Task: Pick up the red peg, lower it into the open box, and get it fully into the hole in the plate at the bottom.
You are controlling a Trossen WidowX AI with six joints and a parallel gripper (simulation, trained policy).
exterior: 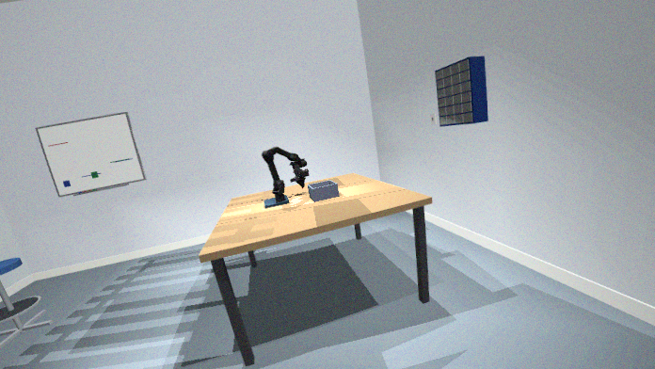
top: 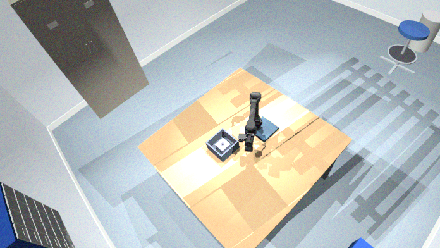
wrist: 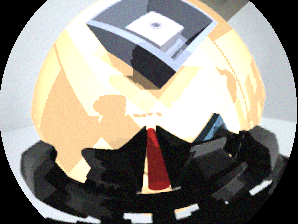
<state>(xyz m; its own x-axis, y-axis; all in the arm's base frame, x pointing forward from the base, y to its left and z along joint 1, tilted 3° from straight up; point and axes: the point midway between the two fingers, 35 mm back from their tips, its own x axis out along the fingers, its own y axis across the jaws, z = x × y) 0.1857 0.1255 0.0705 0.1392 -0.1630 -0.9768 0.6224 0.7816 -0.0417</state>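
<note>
Now: the plate 140 mm to the right of my gripper tip, 140 mm ahead of it and 20 mm below it. The rest, counted from my gripper tip: red peg: 30 mm above, 10 mm to the left, 10 mm behind; grey box: 140 mm to the right, 140 mm ahead, 40 mm below.
</note>
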